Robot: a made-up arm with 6 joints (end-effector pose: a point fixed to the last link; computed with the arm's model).
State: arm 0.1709 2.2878 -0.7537 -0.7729 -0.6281 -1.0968
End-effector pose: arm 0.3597 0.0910 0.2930 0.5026 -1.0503 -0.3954
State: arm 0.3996 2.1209 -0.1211 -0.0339 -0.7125 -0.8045
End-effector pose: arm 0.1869 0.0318 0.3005 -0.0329 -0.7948 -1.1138
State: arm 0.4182 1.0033 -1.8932 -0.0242 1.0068 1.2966
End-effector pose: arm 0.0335 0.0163 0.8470 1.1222 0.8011 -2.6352
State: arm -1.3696 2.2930 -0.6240 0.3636 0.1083 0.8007
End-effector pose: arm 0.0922 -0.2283 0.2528 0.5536 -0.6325 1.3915
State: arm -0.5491 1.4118 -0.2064 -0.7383 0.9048 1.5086
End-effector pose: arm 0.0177 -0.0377 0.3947 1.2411 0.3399 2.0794
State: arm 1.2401 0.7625 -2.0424 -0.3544 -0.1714 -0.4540
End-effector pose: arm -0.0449 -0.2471 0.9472 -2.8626 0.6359 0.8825
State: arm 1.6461 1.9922 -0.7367 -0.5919 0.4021 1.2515
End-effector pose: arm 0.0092 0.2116 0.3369 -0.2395 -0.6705 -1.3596
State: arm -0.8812 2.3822 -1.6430 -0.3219 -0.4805 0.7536
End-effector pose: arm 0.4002 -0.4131 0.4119 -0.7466 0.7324 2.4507
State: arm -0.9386 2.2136 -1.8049 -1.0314 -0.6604 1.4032
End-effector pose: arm 0.4006 -0.3766 0.5328 -1.2346 0.7965 2.5999
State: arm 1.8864 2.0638 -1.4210 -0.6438 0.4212 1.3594
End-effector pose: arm -0.1018 0.3791 0.4374 0.2225 -0.1522 -1.3163
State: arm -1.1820 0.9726 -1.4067 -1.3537 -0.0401 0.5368
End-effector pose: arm 0.0665 -0.0965 0.8145 0.0847 2.4663 1.4376
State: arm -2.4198 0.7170 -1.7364 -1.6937 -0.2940 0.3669
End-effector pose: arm 0.1408 0.0464 0.8967 1.9399 2.1212 0.1506
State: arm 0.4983 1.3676 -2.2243 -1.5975 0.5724 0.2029
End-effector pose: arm 0.1464 -0.0226 0.9534 -1.1972 2.4579 1.4588
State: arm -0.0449 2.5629 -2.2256 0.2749 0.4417 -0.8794
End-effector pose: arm 0.6240 -0.0561 0.4200 0.2784 -1.0692 -1.7787
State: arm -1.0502 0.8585 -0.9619 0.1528 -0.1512 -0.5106
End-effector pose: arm 0.0533 -0.1006 0.7258 -0.3799 1.9993 1.8382
